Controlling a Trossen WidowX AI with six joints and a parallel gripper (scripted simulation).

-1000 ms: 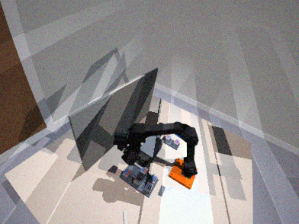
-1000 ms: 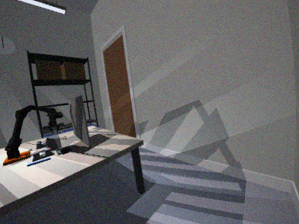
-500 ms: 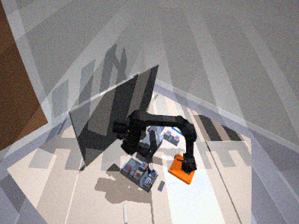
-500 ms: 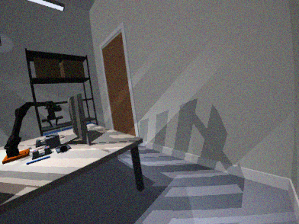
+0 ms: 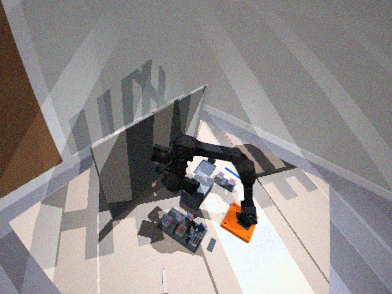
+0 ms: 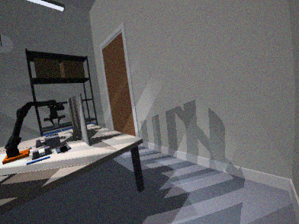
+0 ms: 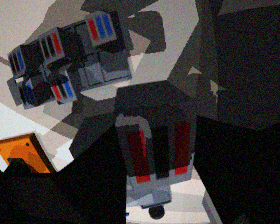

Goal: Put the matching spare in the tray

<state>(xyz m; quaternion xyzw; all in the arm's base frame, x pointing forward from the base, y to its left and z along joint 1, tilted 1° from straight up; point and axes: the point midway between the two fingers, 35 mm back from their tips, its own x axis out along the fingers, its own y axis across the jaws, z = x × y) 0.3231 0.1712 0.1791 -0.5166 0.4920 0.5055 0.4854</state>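
Right now the grey tray is 2 cm ahead of my gripper tip, 32 cm to the right of it and 17 cm below it. From my gripper tip the other things lie so: grey upright panel 19 cm ahead, 12 cm to the right, 6 cm above; grey mounted unit 5 cm behind, 13 cm to the right, 12 cm below; grey hex key 25 cm behind, 2 cm to the left, 17 cm below.
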